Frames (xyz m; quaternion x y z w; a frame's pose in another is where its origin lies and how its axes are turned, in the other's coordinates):
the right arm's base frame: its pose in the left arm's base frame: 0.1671 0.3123 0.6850 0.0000 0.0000 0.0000 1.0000
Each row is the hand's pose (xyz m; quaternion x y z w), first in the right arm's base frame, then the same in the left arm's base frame.
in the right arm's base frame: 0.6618 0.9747 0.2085 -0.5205 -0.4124 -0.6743 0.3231
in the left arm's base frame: 0.8289 1.2870 0.8935 -0.5205 -0.4124 -0.6743 0.3231
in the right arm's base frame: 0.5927 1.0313 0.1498 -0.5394 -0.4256 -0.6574 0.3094
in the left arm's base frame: 0.7598 1.3436 0.8348 -0.5394 -0.4256 -0.6574 0.3094
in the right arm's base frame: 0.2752 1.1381 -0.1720 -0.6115 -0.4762 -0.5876 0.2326
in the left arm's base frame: 0.4423 1.4504 0.5130 -0.6115 -0.4762 -0.5876 0.2326
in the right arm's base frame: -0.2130 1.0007 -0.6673 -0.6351 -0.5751 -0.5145 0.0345
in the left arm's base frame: -0.0459 1.3130 0.0177 -0.6351 -0.5751 -0.5145 0.0345
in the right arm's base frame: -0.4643 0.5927 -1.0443 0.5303 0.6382 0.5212 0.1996
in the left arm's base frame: -0.2972 0.9050 -0.3593 0.5303 0.6382 0.5212 0.1996
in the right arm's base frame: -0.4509 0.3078 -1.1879 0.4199 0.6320 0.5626 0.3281
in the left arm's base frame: -0.2838 0.6201 -0.5029 0.4199 0.6320 0.5626 0.3281
